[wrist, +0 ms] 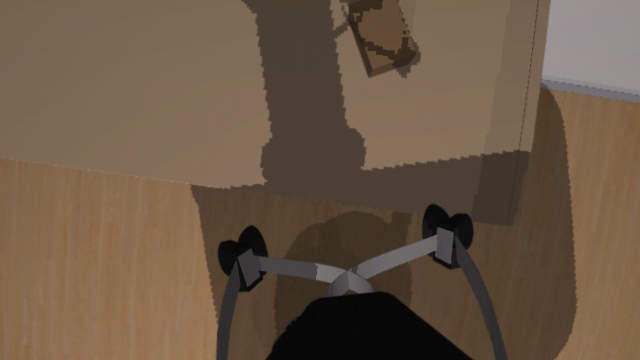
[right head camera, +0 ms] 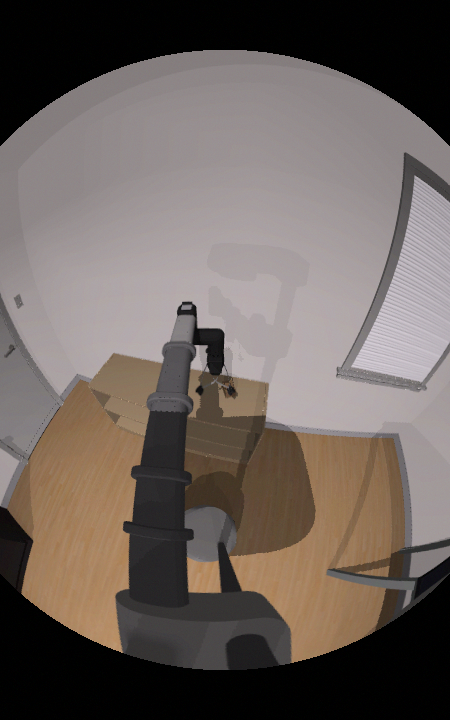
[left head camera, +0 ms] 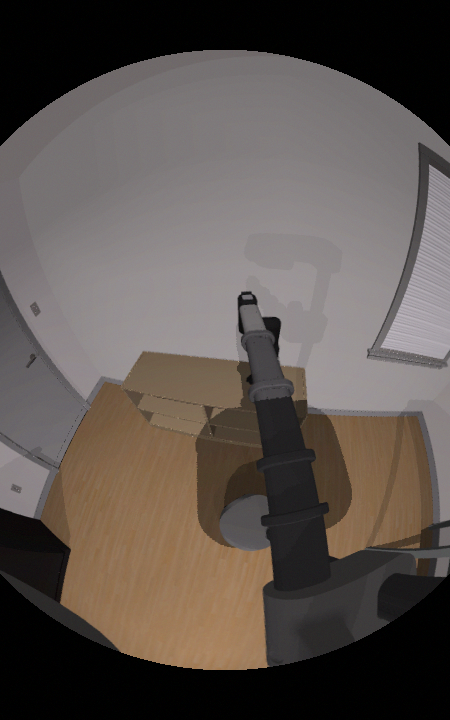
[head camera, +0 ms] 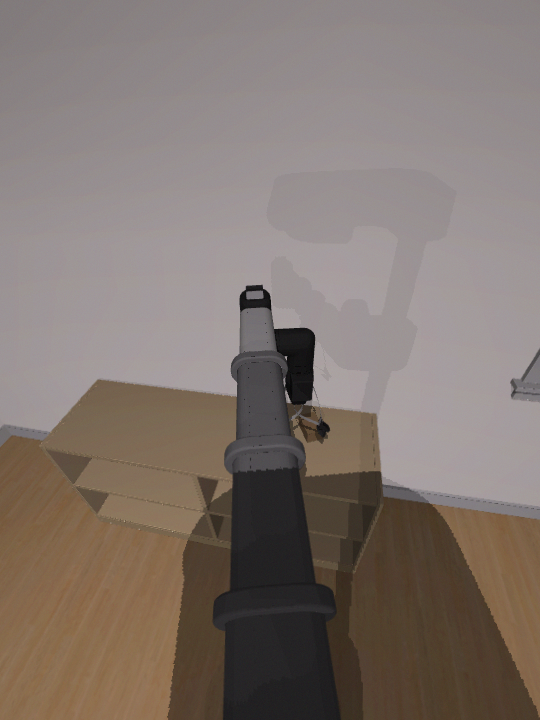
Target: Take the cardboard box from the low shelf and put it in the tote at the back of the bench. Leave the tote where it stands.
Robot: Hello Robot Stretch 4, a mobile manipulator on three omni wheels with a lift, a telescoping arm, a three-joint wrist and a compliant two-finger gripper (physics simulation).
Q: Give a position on a low shelf unit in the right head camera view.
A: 230, 428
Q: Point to a low shelf unit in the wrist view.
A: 282, 105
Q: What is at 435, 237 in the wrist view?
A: My gripper.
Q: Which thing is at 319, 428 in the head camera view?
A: My gripper.
